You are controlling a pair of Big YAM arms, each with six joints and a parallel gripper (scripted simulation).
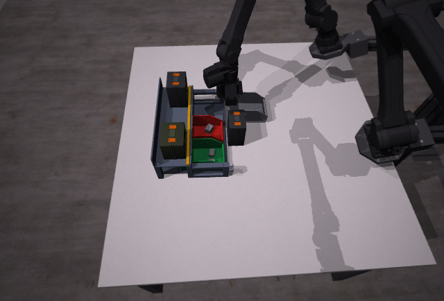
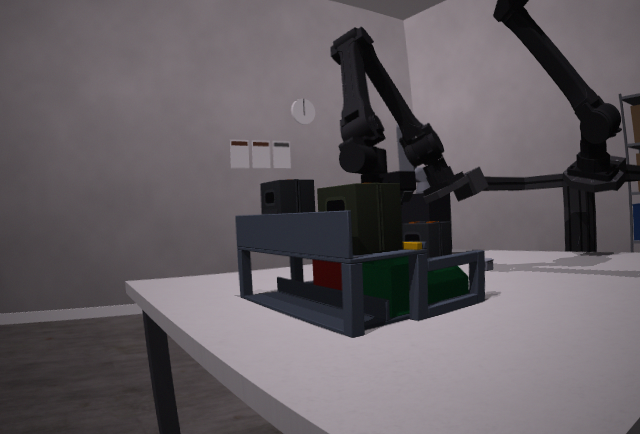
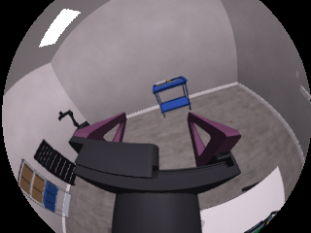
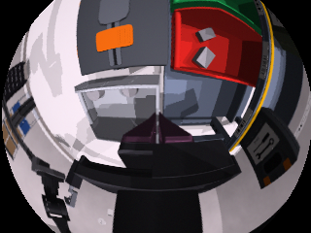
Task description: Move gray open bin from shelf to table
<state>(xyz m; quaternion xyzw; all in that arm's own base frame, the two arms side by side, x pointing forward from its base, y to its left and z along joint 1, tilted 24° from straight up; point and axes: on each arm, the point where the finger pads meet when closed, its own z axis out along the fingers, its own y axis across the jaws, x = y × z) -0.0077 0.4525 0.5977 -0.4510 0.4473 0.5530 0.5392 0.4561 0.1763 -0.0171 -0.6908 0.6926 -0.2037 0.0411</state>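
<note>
Right now my right hand is 8 cm past the gray bin, 1 cm to the right of it and 3 cm above it. The rest, counted from my right hand: green bin: 14 cm ahead, 21 cm to the left, 5 cm below; red bin: 13 cm ahead, 9 cm to the left, 5 cm below; shelf: 15 cm ahead, 9 cm to the left, 2 cm below.
</note>
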